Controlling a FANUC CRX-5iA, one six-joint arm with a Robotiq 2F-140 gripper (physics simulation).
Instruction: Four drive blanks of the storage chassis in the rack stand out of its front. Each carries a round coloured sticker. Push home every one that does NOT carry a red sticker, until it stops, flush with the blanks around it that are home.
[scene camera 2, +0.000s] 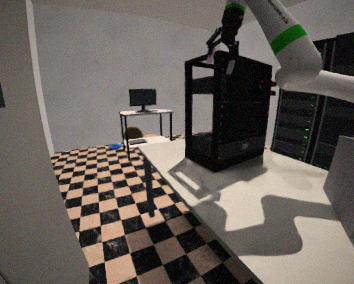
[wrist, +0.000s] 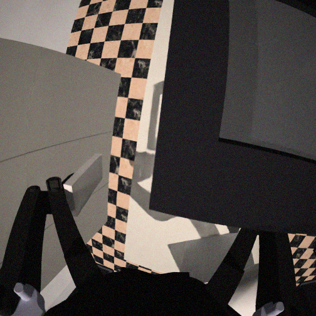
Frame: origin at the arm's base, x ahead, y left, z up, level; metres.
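Seen in the pictures: gripper, fingertip midpoint: (scene camera 2: 219, 69).
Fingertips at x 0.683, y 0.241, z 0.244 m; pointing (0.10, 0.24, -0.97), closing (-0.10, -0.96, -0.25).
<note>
A point is followed by its place in that frame.
The black rack (scene camera 2: 243, 112) @[x 0.668, y 0.020, z 0.037 m] (wrist: 192, 165) stands on the white table. In scene camera 2, small dark pieces with a reddish tint (scene camera 2: 273, 92) @[x 0.596, y -0.212, z 0.161 m] stick out past its right edge, and tiny red and green spots show on the near side. The separate drive blanks and their stickers cannot be made out. My gripper (scene camera 2: 220, 61) (wrist: 156, 173) is open with nothing between its fingers. It is at the rack's upper corner, overlapping it in the picture. In the wrist view, the left finger pad shows beside the rack, and the right fingertip is hidden behind the rack's dark panel.
The white table (scene camera 2: 235, 200) @[x 0.481, y 0.324, z -0.294 m] (wrist: 142, 235) carries shadows of the arm and rack. Tall server cabinets (scene camera 2: 298, 120) with green lights stand behind at the right. A desk (scene camera 2: 131, 113) with a monitor (scene camera 2: 142, 97) stands at the back. A grey panel (scene camera 2: 30, 150) (wrist: 45, 110) is at the left.
</note>
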